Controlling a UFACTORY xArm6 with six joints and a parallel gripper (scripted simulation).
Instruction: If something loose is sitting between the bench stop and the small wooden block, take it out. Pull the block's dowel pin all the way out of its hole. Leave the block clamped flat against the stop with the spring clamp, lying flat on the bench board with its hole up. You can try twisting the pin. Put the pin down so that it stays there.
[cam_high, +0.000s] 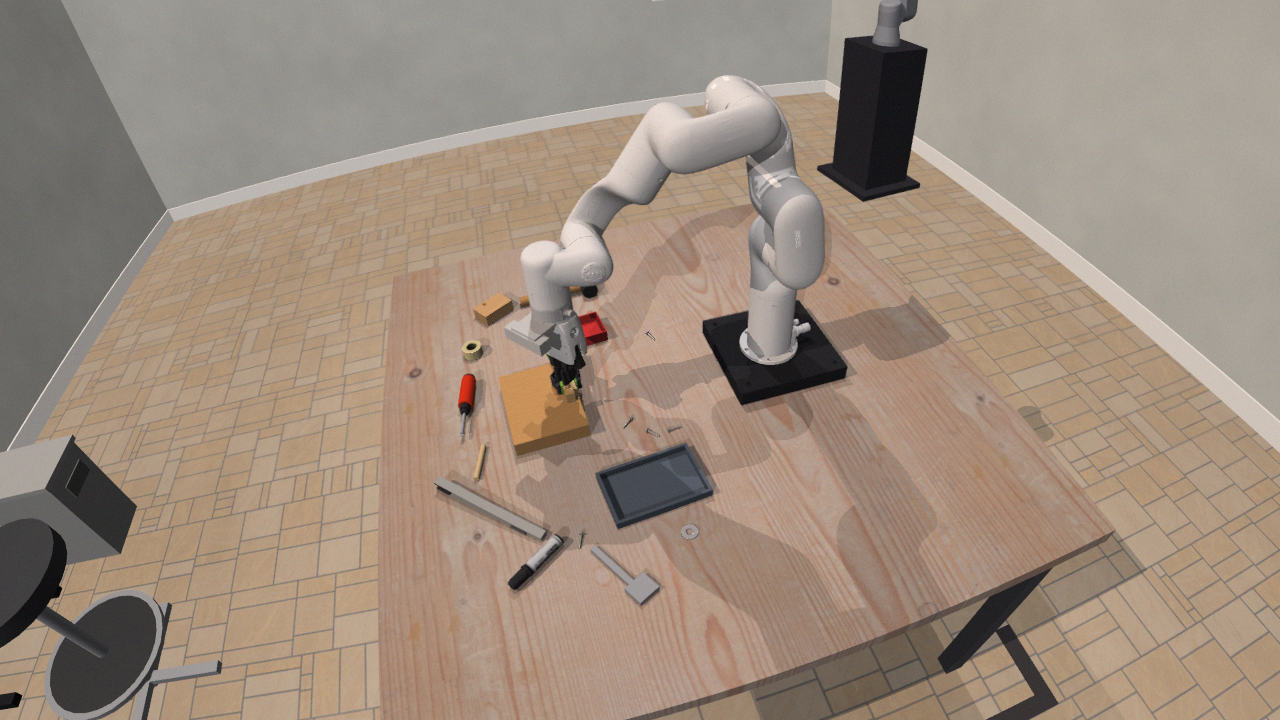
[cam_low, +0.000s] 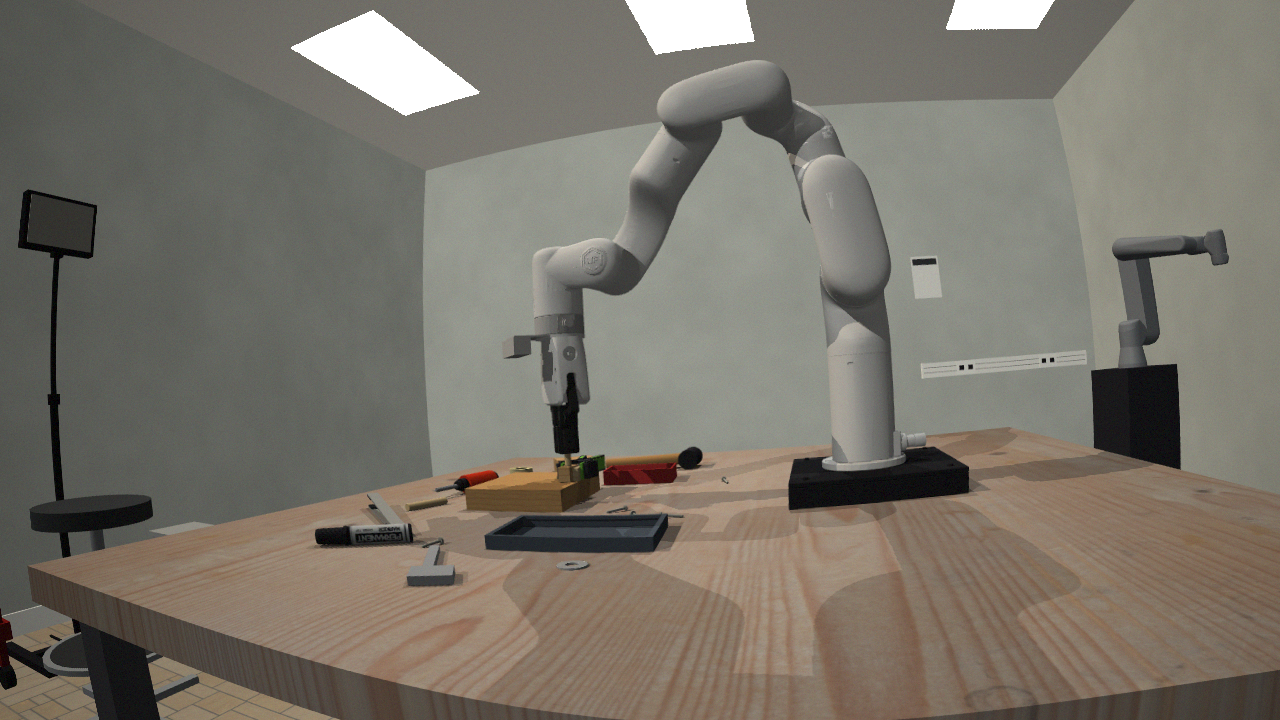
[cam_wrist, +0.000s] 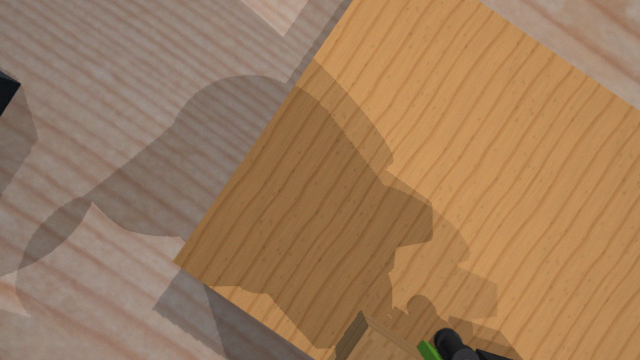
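My gripper is now 20 mm above the dowel pin. Also, from my hand: small wooden block: 50 mm below; then red tray: 200 mm to the right, 90 mm below, 80 mm behind; then orange bench board: 70 mm below, 50 mm ahead, 10 mm to the right.
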